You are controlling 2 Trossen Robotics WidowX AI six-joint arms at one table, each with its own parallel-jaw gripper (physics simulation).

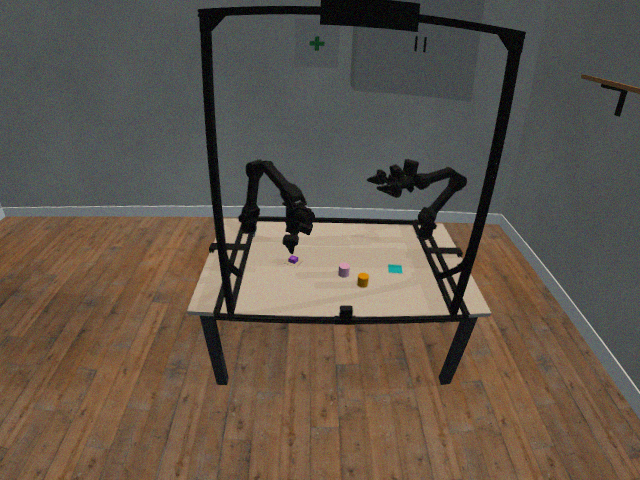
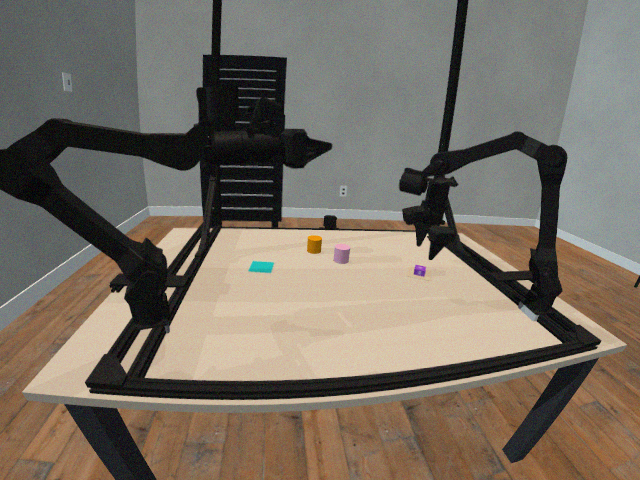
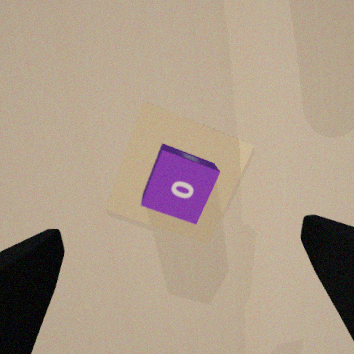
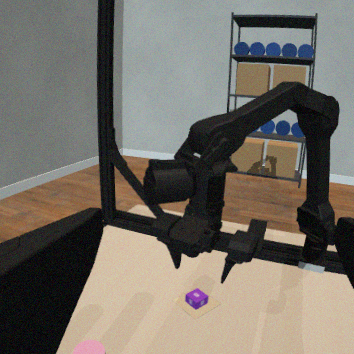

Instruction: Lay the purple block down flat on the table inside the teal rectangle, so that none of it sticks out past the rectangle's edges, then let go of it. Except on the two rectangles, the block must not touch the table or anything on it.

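Places are measured from the left arm's base along level axes (x ahead, y left, z up), in metres.
Where they show: left gripper, fingertip midpoint: (image 1: 293, 248) (image 2: 424, 252) (image 3: 183, 235) (image 4: 199, 274); right gripper, fingertip midpoint: (image 1: 371, 183) (image 2: 320, 144) (image 4: 222, 225); left arm's base, link origin: (image 1: 248, 230) (image 2: 536, 307) (image 4: 312, 257); right arm's base, link origin: (image 1: 425, 236) (image 2: 151, 318).
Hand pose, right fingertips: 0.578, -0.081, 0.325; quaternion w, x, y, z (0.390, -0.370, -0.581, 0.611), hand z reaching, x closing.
Things, the pixels of their top centre, and the offset from my right fingertips, as dx, dy, dz. "spot": a spot on its surface instead.
- purple block, top centre: (image 3: 179, 188) (image 4: 196, 294) (image 2: 420, 267) (image 1: 293, 257) -0.322, -0.128, -0.325
- pale tan rectangle, surface spot: (image 3: 140, 168) (image 4: 204, 307) spot: -0.315, -0.107, -0.343
- teal rectangle, surface spot: (image 2: 261, 267) (image 1: 395, 268) spot: +0.135, -0.128, -0.343
- pink cylinder, top centre: (image 4: 88, 351) (image 2: 342, 246) (image 1: 344, 265) -0.095, -0.198, -0.298
- orange cylinder, top centre: (image 2: 314, 237) (image 1: 363, 275) -0.014, -0.260, -0.299
The purple block (image 1: 293, 259) (image 2: 419, 270) (image 3: 180, 184) (image 4: 197, 298) is a small cube with a white "0" on top. It lies on a pale tan rectangle (image 3: 140, 168) (image 4: 207, 309) on the table. My left gripper (image 1: 290, 248) (image 2: 429, 248) (image 3: 183, 235) (image 4: 199, 274) is open and hangs just above the block, fingers to either side, not touching it. The teal rectangle (image 1: 394, 269) (image 2: 261, 267) lies across the table, empty. My right gripper (image 1: 377, 183) (image 2: 318, 148) is open and empty, held high above the table.
A pink cylinder (image 1: 344, 270) (image 2: 341, 253) (image 4: 89, 348) and an orange cylinder (image 1: 363, 279) (image 2: 314, 244) stand between the block and the teal rectangle. A black frame (image 1: 209, 143) surrounds the table. A shelf rack (image 4: 230, 70) stands at the back wall.
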